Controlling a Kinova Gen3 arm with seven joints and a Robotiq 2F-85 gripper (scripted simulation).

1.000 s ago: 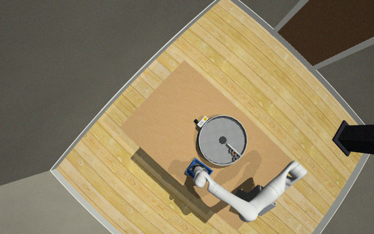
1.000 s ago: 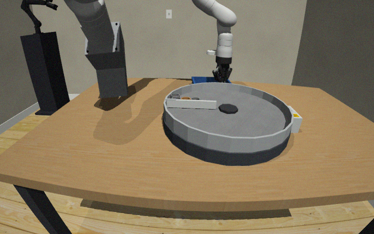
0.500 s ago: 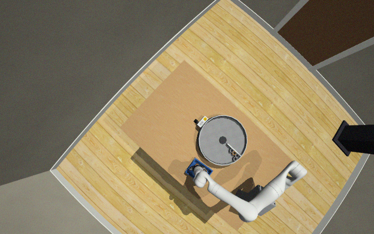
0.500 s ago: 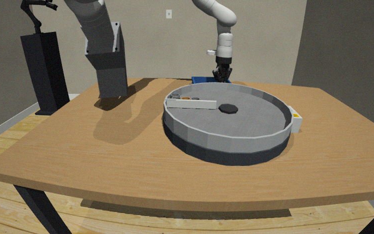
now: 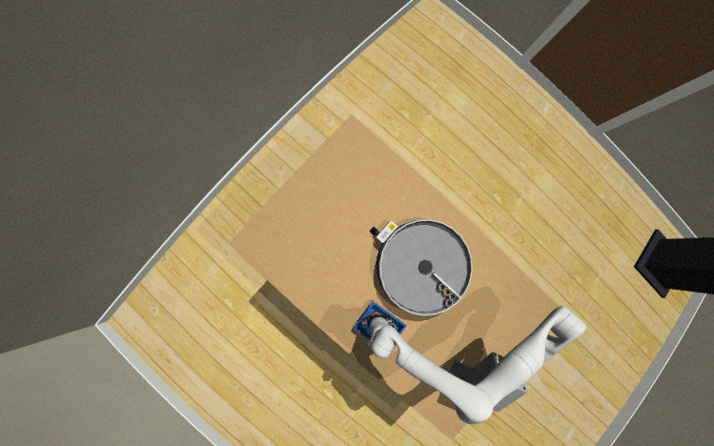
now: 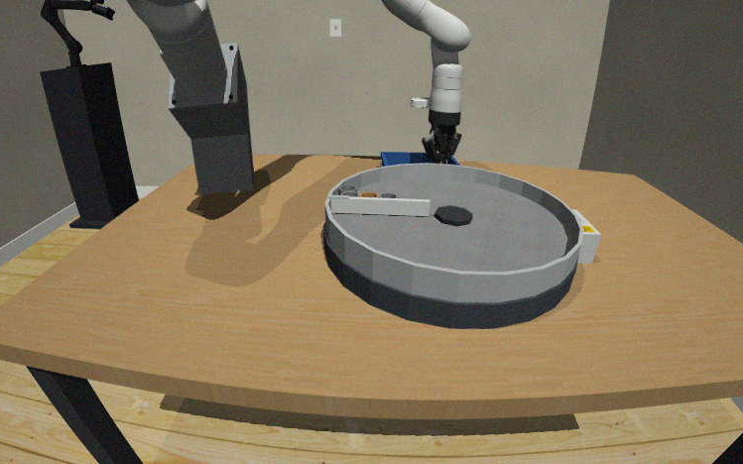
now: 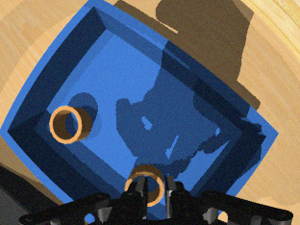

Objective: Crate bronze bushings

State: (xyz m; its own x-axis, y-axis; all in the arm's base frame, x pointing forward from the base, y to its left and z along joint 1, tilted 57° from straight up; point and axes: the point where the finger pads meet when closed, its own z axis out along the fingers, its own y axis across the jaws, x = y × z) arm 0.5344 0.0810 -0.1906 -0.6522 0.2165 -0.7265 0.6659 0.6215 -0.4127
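My hand is 5 cm past the blue crate, 2 cm to the right of it and 2 cm above it. From my hand the other things lie so: grey turning table 2 cm behind, 32 cm to the right, 1 cm above.
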